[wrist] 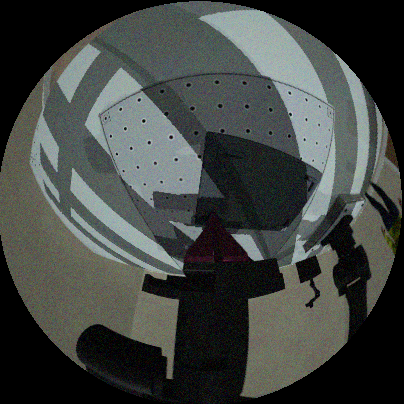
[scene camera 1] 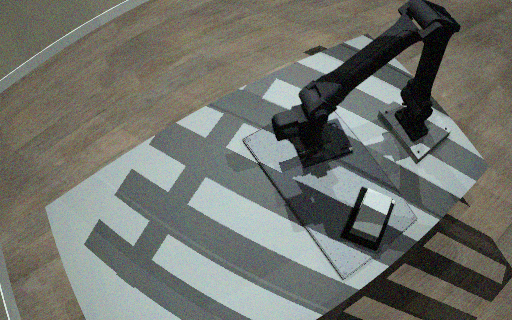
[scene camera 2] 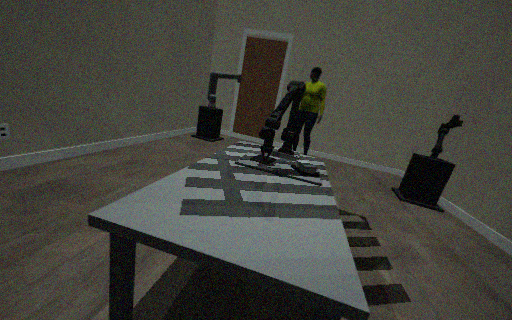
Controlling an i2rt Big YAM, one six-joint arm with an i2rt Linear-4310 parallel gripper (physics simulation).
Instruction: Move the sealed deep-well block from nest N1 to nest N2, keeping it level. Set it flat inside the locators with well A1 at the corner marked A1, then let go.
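Frame: origin at the arm's base, x ahead, y left, z up, level; millimetres.
Seen in the pictures: gripper, fingertip midpoint: (wrist: 212, 215) (scene camera 1: 308, 156) (scene camera 2: 264, 161); arm's base at its link origin: (wrist: 336, 228) (scene camera 1: 411, 124) (scene camera 2: 285, 152).
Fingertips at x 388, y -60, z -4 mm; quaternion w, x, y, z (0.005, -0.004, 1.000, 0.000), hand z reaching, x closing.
Pixels of each thing's top centre, then the offset from my fingertips to it. Level surfaces: height alone.
- sealed deep-well block at its top centre: (scene camera 1: 373, 212) (scene camera 2: 306, 163) dx -71, dy +255, dz +39 mm
- perforated plate at its top centre: (wrist: 228, 243) (scene camera 1: 335, 180) (scene camera 2: 279, 165) dx -40, dy +99, dz -14 mm
- second dark nest at its top centre: (wrist: 266, 202) (scene camera 1: 322, 139) (scene camera 2: 263, 157) dx -64, dy -28, dz +3 mm
- table at its surface level: dz -27 mm
The sealed deep-well block (scene camera 1: 371, 213) (scene camera 2: 305, 167) has a shiny silver seal and sits flat in a dark nest (scene camera 1: 354, 212) at the near right end of the perforated plate (scene camera 1: 265, 146) (scene camera 2: 278, 172) (wrist: 150, 147). A second dark nest (scene camera 1: 341, 140) (wrist: 263, 180) at the plate's far end is empty. My gripper (scene camera 1: 313, 157) (scene camera 2: 265, 156) (wrist: 212, 215) is shut on nothing, with its maroon fingers pressed together. It points down at the near edge of the empty nest, far from the block. The block does not show in the wrist view.
The arm's base stands on a grey mounting plate (scene camera 1: 389, 122) (wrist: 335, 212) right of the perforated plate. Striped shadows cross the table (scene camera 1: 223, 203) (scene camera 2: 261, 228). Beyond the table are a person in yellow (scene camera 2: 314, 95), another arm on a pedestal (scene camera 2: 209, 122) and a door (scene camera 2: 261, 82).
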